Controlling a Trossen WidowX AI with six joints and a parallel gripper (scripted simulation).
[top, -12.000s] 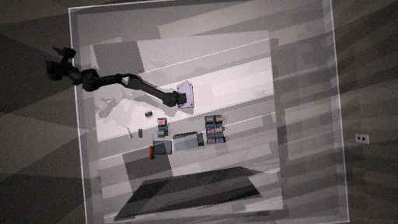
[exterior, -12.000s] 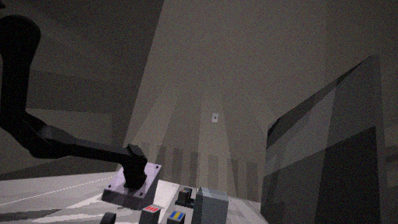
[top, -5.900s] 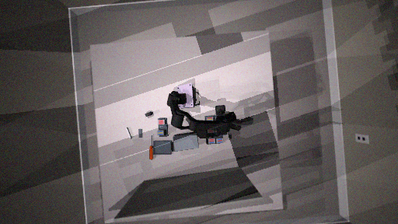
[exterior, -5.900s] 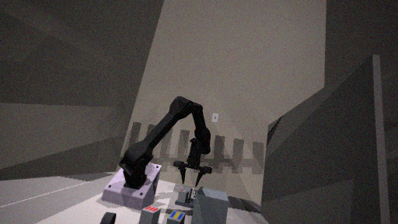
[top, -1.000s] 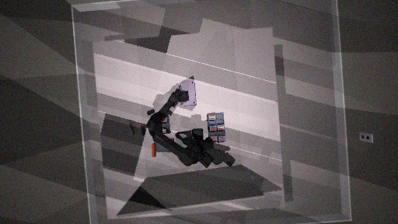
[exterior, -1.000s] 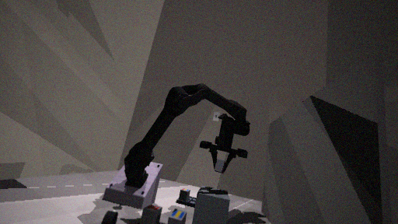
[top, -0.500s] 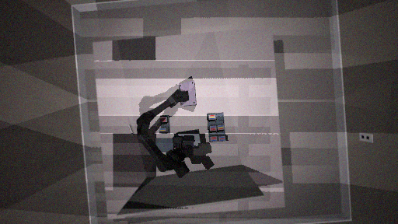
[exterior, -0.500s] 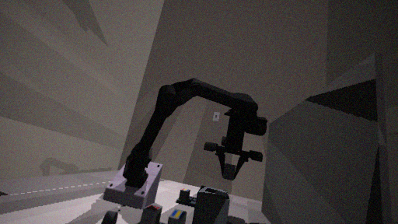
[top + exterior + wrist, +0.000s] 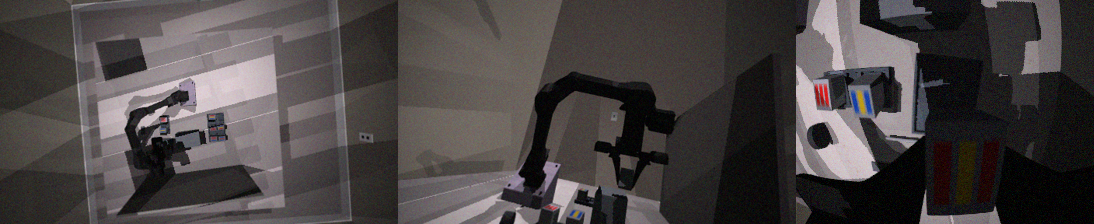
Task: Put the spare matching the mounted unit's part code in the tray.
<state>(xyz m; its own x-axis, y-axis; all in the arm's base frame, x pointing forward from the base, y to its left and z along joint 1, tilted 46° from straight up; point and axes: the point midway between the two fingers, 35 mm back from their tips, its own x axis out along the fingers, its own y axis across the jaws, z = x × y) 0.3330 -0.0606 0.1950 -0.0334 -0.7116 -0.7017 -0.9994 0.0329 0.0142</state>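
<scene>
My gripper tip is 14 cm above the flat grey tray and 1 cm to the left of it. Also, from my gripper tip: grey mounted unit: 18 cm to the left, 10 cm below, 4 cm behind.
</scene>
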